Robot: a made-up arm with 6 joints. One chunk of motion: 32 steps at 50 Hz.
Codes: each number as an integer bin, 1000 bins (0 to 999) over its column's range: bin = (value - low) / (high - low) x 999, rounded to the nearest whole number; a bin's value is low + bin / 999 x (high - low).
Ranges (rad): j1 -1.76..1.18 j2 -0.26..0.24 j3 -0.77..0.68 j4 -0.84..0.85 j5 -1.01..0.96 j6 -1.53..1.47
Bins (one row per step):
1: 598 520 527 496 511 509
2: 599 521 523 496 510 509
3: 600 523 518 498 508 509
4: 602 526 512 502 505 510
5: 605 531 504 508 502 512
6: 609 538 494 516 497 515
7: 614 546 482 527 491 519
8: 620 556 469 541 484 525
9: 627 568 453 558 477 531
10: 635 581 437 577 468 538
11: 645 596 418 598 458 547
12: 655 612 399 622 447 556
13: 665 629 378 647 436 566
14: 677 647 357 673 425 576
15: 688 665 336 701 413 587
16: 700 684 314 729 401 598
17: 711 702 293 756 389 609
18: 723 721 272 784 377 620
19: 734 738 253 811 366 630
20: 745 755 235 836 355 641
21: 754 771 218 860 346 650
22: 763 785 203 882 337 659
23: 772 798 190 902 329 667
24: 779 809 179 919 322 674
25: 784 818 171 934 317 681
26: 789 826 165 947 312 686
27: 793 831 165 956 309 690
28: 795 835 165 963 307 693
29: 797 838 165 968 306 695
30: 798 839 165 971 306 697
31: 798 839 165 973 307 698
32: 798 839 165 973 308 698
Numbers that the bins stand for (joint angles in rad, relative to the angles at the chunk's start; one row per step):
1: -0.0001 0.0003 -0.0051 -0.0009 -0.0023 -0.0015
2: 0.0028 0.0008 -0.0109 -0.0009 -0.0043 -0.0015
3: 0.0058 0.0018 -0.0181 0.0025 -0.0082 -0.0015
4: 0.0117 0.0033 -0.0269 0.0092 -0.0142 0.0015
5: 0.0205 0.0058 -0.0385 0.0194 -0.0201 0.0075
6: 0.0323 0.0093 -0.0530 0.0329 -0.0299 0.0165
7: 0.0470 0.0133 -0.0704 0.0515 -0.0418 0.0286
8: 0.0646 0.0183 -0.0893 0.0752 -0.0556 0.0466
9: 0.0852 0.0243 -0.1125 0.1040 -0.0694 0.0646
10: 0.1088 0.0308 -0.1357 0.1361 -0.0871 0.0856
11: 0.1382 0.0383 -0.1633 0.1716 -0.1068 0.1126
12: 0.1676 0.0463 -0.1909 0.2122 -0.1285 0.1397
13: 0.1971 0.0548 -0.2214 0.2545 -0.1502 0.1697
14: 0.2324 0.0638 -0.2518 0.2985 -0.1719 0.1997
15: 0.2647 0.0728 -0.2823 0.3459 -0.1956 0.2328
16: 0.3001 0.0823 -0.3142 0.3932 -0.2192 0.2658
17: 0.3324 0.0914 -0.3447 0.4389 -0.2429 0.2988
18: 0.3677 0.1009 -0.3752 0.4863 -0.2666 0.3319
19: 0.4001 0.1094 -0.4028 0.5320 -0.2883 0.3619
20: 0.4325 0.1179 -0.4289 0.5743 -0.3099 0.3949
21: 0.4590 0.1259 -0.4536 0.6149 -0.3277 0.4220
22: 0.4855 0.1329 -0.4754 0.6521 -0.3454 0.4490
23: 0.5120 0.1394 -0.4942 0.6859 -0.3612 0.4730
24: 0.5326 0.1449 -0.5102 0.7147 -0.3750 0.4940
25: 0.5473 0.1494 -0.5218 0.7400 -0.3849 0.5150
26: 0.5620 0.1534 -0.5305 0.7620 -0.3947 0.5301
27: 0.5738 0.1559 -0.5305 0.7773 -0.4007 0.5421
28: 0.5796 0.1579 -0.5305 0.7891 -0.4046 0.5511
29: 0.5855 0.1594 -0.5305 0.7976 -0.4066 0.5571
30: 0.5885 0.1599 -0.5305 0.8026 -0.4066 0.5631
31: 0.5885 0.1599 -0.5305 0.8060 -0.4046 0.5661
32: 0.5885 0.1599 -0.5305 0.8060 -0.4026 0.5661

